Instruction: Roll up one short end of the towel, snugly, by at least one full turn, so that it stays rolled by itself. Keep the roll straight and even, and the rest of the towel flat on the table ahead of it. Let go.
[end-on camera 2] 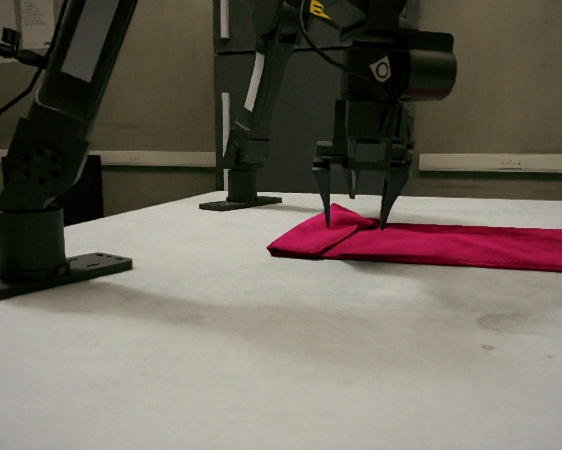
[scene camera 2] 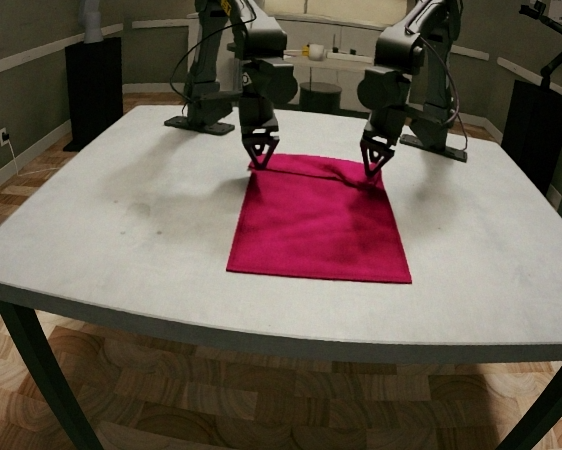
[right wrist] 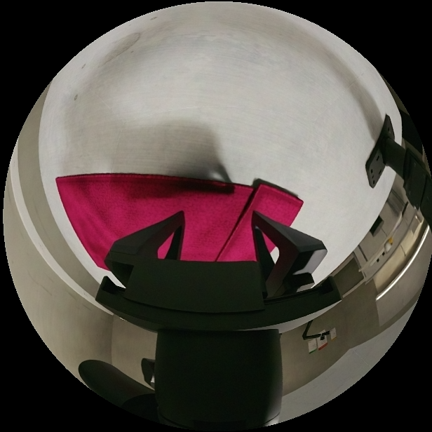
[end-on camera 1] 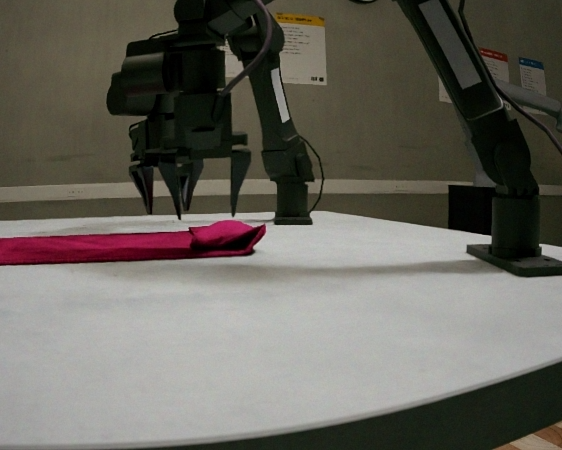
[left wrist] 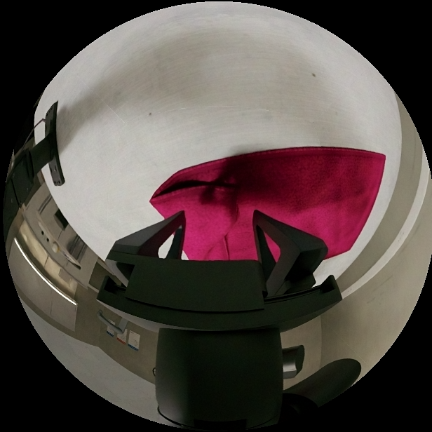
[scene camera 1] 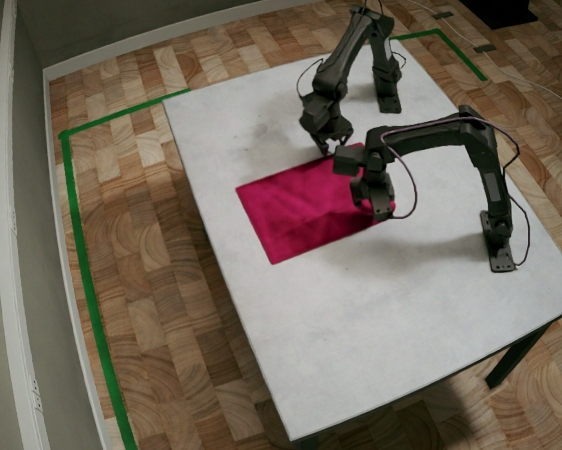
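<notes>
The magenta towel (scene camera 1: pixel 295 205) (scene camera 2: pixel 315 225) (left wrist: pixel 310 195) (right wrist: pixel 150 210) lies mostly flat, with slight ripples. Its short end near the arm bases is turned over into a loose, puffy fold (scene camera 2: pixel 300 163) (end-on camera 1: pixel 225 231) (end-on camera 2: pixel 312 235). The fold's edge runs unevenly, with a hollow at the left arm's side and a raised peak in end-on camera 2. My left gripper (end-on camera 1: pixel 206 216) (left wrist: pixel 218 215) is open and empty, just above the fold's left-arm side. My right gripper (end-on camera 2: pixel 355 228) (right wrist: pixel 217 216) is open and empty, just above the other side. The inside of the fold is hidden.
The white table (scene camera 1: pixel 380 320) (scene camera 2: pixel 125 270) carries both arms. The left arm's base (scene camera 1: pixel 501 257) and the right arm's base (scene camera 1: pixel 390 104) stand beyond the folded end. The towel's other short end lies toward the table's front edge in scene camera 2.
</notes>
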